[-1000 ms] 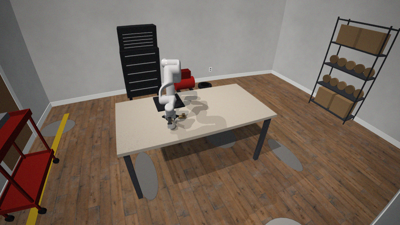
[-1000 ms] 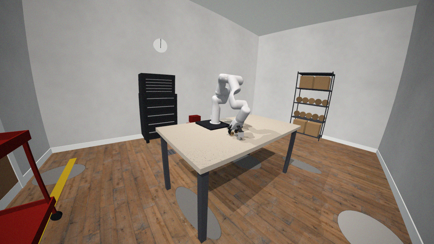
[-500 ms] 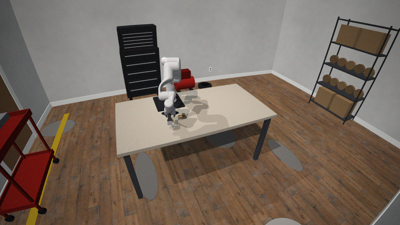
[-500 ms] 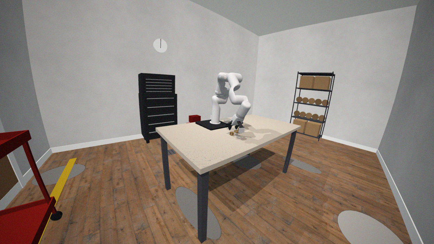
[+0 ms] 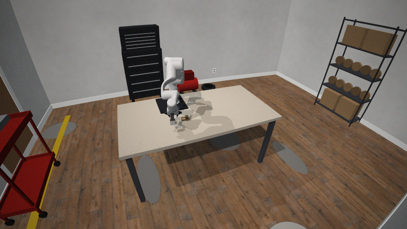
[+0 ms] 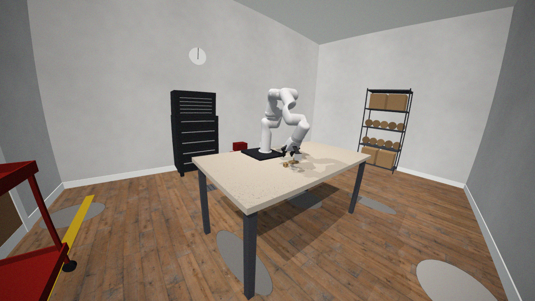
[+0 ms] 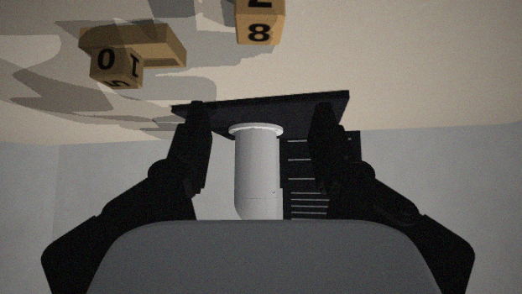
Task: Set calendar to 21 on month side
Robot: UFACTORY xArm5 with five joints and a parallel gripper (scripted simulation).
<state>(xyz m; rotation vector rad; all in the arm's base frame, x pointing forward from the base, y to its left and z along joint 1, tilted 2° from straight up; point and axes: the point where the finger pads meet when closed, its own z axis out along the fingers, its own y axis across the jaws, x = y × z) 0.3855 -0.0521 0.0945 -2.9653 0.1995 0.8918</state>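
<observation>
My gripper is now 1 cm past the wooden digit cube and 9 cm above it. From my hand the other things lie so: wooden tray (5 cm behind, 12 cm to the left, 9 cm below).
</observation>
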